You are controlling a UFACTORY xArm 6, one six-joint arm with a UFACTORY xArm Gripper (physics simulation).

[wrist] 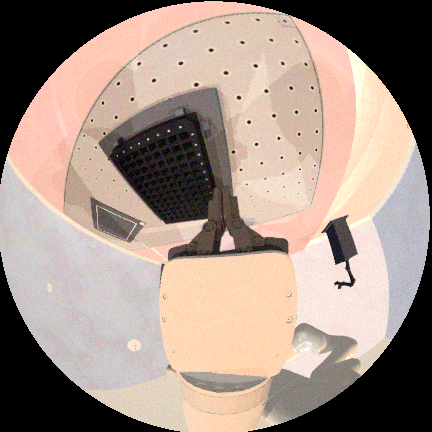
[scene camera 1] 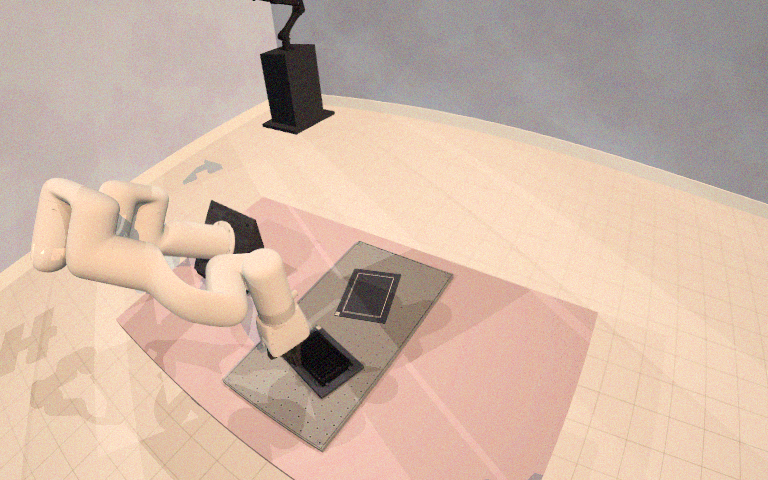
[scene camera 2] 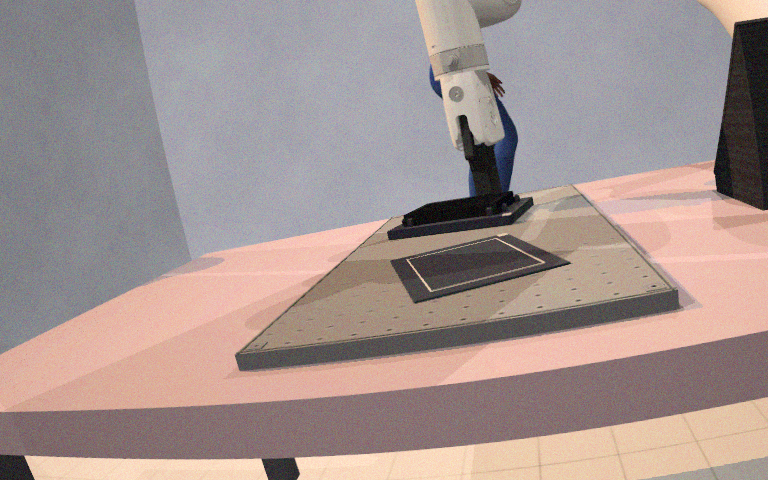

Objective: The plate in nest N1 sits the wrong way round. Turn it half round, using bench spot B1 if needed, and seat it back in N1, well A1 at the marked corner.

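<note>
The black plate [scene camera 1: 321,357] [scene camera 2: 453,210] [wrist: 165,167], with a grid of wells, lies within the corner posts of the dark nest N1 [scene camera 1: 338,383] [scene camera 2: 453,227] [wrist: 145,120]. A small pale mark shows at one nest corner in both scene views. I cannot read which well is A1. My gripper [scene camera 2: 489,193] [wrist: 222,194] is shut and empty, pointing down at the plate's edge nearest it in the wrist view. Whether the tips touch the plate or nest is unclear; in scene camera 1 the arm hides them. Bench spot B1 [scene camera 1: 369,295] [scene camera 2: 475,264] [wrist: 116,223] is a dark pad with a pale outline and carries no plate.
The nest and pad are on a grey perforated board [scene camera 1: 260,382] [scene camera 2: 351,316] [wrist: 270,100] on the pink table [scene camera 1: 481,384] [scene camera 2: 169,316]. The dark arm base [scene camera 1: 247,229] [scene camera 2: 741,124] stands beside the board. A person in blue [scene camera 2: 509,147] stands behind the table. A black pedestal [scene camera 1: 291,84] [wrist: 342,242] stands farther off.
</note>
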